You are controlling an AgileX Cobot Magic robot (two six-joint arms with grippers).
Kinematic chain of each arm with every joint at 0, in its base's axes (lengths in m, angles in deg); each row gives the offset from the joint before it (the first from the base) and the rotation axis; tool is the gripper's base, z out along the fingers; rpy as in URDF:
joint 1: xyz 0 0 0.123 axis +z
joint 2: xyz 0 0 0 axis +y
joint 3: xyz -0.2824 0 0.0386 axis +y
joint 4: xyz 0.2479 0 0.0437 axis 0.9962 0 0.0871
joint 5: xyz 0 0 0 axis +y
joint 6: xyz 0.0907 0 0.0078 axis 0.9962 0 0.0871
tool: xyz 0 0 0 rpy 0 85 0
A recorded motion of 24 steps. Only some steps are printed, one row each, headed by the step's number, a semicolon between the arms.
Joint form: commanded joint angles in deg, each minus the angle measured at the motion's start. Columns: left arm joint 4, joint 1, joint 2, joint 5, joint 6, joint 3; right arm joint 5, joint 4, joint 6, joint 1, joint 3, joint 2.
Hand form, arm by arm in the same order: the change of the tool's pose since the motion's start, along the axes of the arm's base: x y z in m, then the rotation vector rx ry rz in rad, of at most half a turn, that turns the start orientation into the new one. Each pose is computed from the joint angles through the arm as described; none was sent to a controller.
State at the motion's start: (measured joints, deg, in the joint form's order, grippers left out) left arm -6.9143 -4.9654 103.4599 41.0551 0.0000 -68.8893; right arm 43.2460 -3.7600 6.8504 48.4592 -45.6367 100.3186
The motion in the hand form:
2: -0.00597 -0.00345 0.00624 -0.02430 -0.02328 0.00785; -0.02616 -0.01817 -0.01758 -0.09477 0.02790 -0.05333
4: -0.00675 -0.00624 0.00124 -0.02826 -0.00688 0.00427; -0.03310 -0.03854 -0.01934 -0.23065 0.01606 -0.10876
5: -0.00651 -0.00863 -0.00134 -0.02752 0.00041 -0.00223; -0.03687 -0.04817 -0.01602 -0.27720 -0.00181 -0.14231
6: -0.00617 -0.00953 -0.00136 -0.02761 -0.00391 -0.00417; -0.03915 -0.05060 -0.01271 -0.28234 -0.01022 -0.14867
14: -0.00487 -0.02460 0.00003 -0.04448 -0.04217 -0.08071; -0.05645 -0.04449 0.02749 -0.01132 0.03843 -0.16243
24: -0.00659 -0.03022 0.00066 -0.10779 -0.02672 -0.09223; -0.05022 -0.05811 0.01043 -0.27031 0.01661 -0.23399
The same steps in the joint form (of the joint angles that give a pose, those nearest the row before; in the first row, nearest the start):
2: -1.52 -0.41 -1.88 -0.96 0.00 1.37; -0.82 -2.63 7.78 2.54 6.73 -0.26
4: -1.89 -0.81 -1.34 -0.96 0.00 1.74; 3.76 -8.60 15.64 2.54 9.57 -1.00
5: -1.89 -1.18 -0.92 -0.96 0.00 1.74; 5.87 -10.87 19.27 2.54 11.09 -2.49
6: -1.89 -1.33 -0.90 -1.23 0.00 1.74; 6.62 -11.25 20.10 2.80 11.61 -3.64
14: -4.69 -3.31 -0.80 -3.10 4.40 1.62; 6.32 3.15 9.64 2.80 12.10 -16.24
24: -10.39 -3.31 -0.80 -2.00 8.12 1.62; 12.84 -7.00 20.91 2.80 12.08 -10.16

